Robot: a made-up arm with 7 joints. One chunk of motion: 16 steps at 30 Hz.
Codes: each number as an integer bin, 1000 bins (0 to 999) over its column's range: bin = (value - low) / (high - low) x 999, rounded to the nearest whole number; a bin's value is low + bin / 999 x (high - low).
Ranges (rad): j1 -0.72..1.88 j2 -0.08..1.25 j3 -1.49..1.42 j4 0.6..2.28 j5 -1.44..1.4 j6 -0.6..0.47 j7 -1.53..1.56
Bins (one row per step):
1: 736 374 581 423 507 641 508
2: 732 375 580 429 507 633 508
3: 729 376 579 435 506 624 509
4: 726 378 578 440 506 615 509
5: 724 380 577 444 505 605 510
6: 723 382 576 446 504 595 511
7: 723 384 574 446 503 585 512
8: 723 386 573 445 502 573 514
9: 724 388 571 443 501 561 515
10: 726 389 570 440 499 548 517
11: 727 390 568 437 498 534 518
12: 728 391 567 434 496 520 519
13: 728 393 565 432 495 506 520
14: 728 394 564 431 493 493 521
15: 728 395 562 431 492 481 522
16: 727 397 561 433 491 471 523
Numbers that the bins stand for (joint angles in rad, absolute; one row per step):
1: 1.1955 0.4179 0.2024 1.3114 0.0013 0.0866 0.0413
2: 1.1851 0.4192 0.1995 1.3214 0.0013 0.0780 0.0413
3: 1.1773 0.4206 0.1966 1.3315 -0.0015 0.0683 0.0444
4: 1.1695 0.4232 0.1937 1.3399 -0.0015 0.0587 0.0444
5: 1.1643 0.4259 0.1908 1.3467 -0.0044 0.0480 0.0475
6: 1.1617 0.4286 0.1878 1.3500 -0.0072 0.0373 0.0506
7: 1.1617 0.4312 0.1820 1.3500 -0.0101 0.0266 0.0537
8: 1.1617 0.4339 0.1791 1.3483 -0.0129 0.0137 0.0598
9: 1.1643 0.4366 0.1733 1.3450 -0.0157 0.0009 0.0629
10: 1.1695 0.4379 0.1704 1.3399 -0.0214 -0.0131 0.0691
11: 1.1721 0.4392 0.1645 1.3349 -0.0243 -0.0280 0.0722
12: 1.1747 0.4406 0.1616 1.3298 -0.0299 -0.0430 0.0753
13: 1.1747 0.4432 0.1558 1.3265 -0.0328 -0.0580 0.0784
14: 1.1747 0.4445 0.1529 1.3248 -0.0385 -0.0720 0.0815
15: 1.1747 0.4459 0.1471 1.3248 -0.0413 -0.0848 0.0846
16: 1.1721 0.4485 0.1441 1.3282 -0.0442 -0.0955 0.0877

